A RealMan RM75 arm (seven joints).
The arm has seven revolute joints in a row. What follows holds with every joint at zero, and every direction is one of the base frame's. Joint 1 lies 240.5 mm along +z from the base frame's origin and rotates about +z. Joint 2 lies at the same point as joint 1 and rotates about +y. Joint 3 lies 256 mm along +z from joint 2 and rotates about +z. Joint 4 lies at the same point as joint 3 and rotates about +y. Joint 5 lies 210 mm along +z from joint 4 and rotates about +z. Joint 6 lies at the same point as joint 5 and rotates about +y. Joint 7 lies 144 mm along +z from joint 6 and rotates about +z. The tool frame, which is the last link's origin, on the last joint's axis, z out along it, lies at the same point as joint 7; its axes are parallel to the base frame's.
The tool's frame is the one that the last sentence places.
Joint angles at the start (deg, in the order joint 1, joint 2, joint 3, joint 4, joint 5, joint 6, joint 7):
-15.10 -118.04 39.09 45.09 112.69 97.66 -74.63
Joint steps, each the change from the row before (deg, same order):
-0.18 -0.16 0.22 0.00 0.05 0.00 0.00
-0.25 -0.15 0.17 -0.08 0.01 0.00 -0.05
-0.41 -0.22 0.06 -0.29 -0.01 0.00 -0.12
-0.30 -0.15 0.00 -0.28 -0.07 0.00 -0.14
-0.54 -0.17 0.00 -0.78 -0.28 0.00 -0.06
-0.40 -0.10 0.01 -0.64 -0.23 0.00 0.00
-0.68 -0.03 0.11 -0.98 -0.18 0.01 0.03
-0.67 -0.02 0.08 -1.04 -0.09 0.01 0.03
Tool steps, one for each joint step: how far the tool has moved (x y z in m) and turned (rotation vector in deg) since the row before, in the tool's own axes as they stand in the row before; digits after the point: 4 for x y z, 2 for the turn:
0.0006 0.0005 0.0022 -0.37 -0.02 0.11
0.0009 0.0003 0.0024 -0.38 0.06 0.05
0.0013 0.0004 0.0035 -0.48 0.26 -0.13
0.0009 0.0002 0.0025 -0.32 0.28 -0.20
0.0013 0.0004 0.0042 -0.57 0.64 -0.36
0.0009 0.0003 0.0031 -0.43 0.48 -0.27
0.0013 0.0001 0.0044 -0.76 0.43 -0.28
0.0009 0.0003 0.0043 -0.77 0.36 -0.36

